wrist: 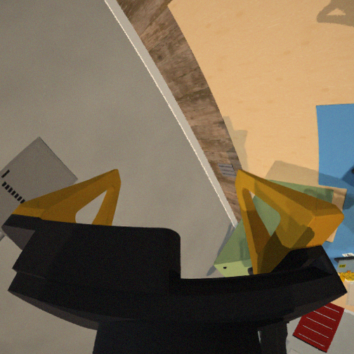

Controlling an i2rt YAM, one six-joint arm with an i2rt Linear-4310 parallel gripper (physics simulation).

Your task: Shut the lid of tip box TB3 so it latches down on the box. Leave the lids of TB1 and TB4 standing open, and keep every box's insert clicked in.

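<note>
My gripper (pixel 177 175) is open, its two orange fingers spread wide with nothing between them. It hangs over the region where the grey surface meets the pale edge strip. At the right edge of the wrist view, below the blue sheet, part of a small grey object (pixel 344 262) with a yellow label shows, with yellow pieces (pixel 347 275) beside it. It may be part of a tip box, but I cannot read which. TB1, TB3 and TB4, their lids and their inserts cannot be identified in this view.
A green block-like object (pixel 232 256) lies partly behind the right finger. A blue sheet (pixel 336 145) lies on the light wood table top (pixel 270 75). A red piece with white lines (pixel 320 326) is at the lower right. A grey box with black slots (pixel 40 167) is at the left.
</note>
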